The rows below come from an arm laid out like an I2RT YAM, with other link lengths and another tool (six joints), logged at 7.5 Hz.
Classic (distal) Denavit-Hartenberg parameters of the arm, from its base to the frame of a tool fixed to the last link. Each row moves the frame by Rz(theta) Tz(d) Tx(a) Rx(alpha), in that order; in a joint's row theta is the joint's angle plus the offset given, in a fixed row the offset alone. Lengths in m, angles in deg.
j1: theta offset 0; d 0.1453; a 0.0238; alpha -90
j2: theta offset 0; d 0; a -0.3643; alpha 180
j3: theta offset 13.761; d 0; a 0.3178; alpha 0
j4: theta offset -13.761; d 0.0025; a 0.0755; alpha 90
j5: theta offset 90; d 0.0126; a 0; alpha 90
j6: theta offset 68; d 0.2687; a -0.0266; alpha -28.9
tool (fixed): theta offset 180; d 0.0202; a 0; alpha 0
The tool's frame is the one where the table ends.
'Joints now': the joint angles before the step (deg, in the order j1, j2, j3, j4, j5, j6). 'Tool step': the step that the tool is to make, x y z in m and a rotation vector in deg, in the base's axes. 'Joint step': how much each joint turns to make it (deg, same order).
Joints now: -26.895 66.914 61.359 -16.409 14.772 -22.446
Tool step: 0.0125 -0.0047 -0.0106 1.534 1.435 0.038
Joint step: 0.008 2.958 1.983 -1.168 -0.309 0.672
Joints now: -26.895 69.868 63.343 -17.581 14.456 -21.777
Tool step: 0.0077 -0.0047 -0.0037 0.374 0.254 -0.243
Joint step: 0.001 1.621 0.789 0.359 0.132 0.310
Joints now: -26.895 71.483 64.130 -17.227 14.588 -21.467
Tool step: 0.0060 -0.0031 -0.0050 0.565 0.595 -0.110
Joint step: 0.002 1.429 0.877 -0.302 0.002 0.269
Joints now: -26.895 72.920 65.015 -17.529 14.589 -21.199
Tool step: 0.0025 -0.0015 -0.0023 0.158 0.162 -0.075
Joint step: 0.001 0.554 0.189 0.125 0.039 0.097
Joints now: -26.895 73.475 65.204 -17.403 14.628 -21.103
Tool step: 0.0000 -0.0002 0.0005 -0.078 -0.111 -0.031
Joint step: 0.000 -0.044 -0.079 0.171 0.036 -0.004
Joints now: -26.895 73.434 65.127 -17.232 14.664 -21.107
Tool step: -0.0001 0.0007 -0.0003 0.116 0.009 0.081
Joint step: 0.003 -0.046 -0.005 -0.116 -0.113 0.058
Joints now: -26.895 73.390 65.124 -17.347 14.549 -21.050
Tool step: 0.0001 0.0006 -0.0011 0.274 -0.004 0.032
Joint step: -0.008 0.023 -0.014 -0.137 -0.143 0.211
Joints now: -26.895 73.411 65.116 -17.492 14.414 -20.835
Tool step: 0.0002 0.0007 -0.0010 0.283 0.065 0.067
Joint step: -0.005 0.060 0.091 -0.260 -0.162 0.174
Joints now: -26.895 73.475 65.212 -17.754 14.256 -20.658
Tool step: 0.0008 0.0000 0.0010 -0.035 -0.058 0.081
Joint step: 0.001 0.082 0.165 -0.005 -0.070 -0.041
